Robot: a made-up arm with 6 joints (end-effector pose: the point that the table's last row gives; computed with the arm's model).
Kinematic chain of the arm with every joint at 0, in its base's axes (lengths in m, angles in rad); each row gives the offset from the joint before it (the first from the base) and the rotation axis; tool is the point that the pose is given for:
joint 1: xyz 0 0 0.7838 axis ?
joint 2: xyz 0.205 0 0 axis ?
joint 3: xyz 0 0 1.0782 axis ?
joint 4: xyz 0 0 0.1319 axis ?
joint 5: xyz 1.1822 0 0 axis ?
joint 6: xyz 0.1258 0 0 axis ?
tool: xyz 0 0 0
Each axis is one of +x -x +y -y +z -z.
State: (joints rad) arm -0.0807 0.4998 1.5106 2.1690 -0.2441 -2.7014
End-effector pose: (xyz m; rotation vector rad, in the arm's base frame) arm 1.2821 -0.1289 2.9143 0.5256 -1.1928 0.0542
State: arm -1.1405 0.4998 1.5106 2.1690 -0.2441 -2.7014
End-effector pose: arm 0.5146 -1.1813 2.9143 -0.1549 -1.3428 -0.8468
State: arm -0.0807 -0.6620 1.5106 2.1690 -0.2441 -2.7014
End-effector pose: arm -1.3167 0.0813 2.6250 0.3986 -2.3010 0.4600
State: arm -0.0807 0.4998 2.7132 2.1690 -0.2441 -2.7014
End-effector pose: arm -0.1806 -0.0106 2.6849 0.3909 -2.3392 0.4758
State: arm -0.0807 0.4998 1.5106 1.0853 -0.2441 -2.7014
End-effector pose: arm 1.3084 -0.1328 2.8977 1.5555 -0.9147 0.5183
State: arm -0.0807 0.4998 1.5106 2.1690 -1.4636 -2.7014
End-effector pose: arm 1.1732 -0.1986 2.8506 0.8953 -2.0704 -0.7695
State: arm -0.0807 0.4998 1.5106 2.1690 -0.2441 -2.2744
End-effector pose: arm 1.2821 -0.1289 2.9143 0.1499 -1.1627 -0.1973
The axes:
joint 1: +z
joint 2: +y
joint 3: -y
joint 4: -x
joint 5: -y
joint 6: -x

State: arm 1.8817 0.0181 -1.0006 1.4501 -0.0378 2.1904
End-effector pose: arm -0.3082 0.9747 0.8171 0.9872 1.7817 -0.2417
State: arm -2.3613 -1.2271 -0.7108 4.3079 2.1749 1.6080
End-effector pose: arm -0.1457 -0.0103 1.7747 -0.4248 0.5947 1.7962
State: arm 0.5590 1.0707 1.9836 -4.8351 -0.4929 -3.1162
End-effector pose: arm 1.5940 0.9274 2.4001 2.0165 -0.5262 0.7083
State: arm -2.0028 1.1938 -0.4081 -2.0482 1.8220 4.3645
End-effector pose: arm -0.6206 -1.0876 0.0280 1.2021 1.9730 1.6295
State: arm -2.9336 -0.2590 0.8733 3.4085 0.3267 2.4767
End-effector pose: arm -0.3909 -0.0716 3.0437 -1.0800 -0.7062 -2.5631
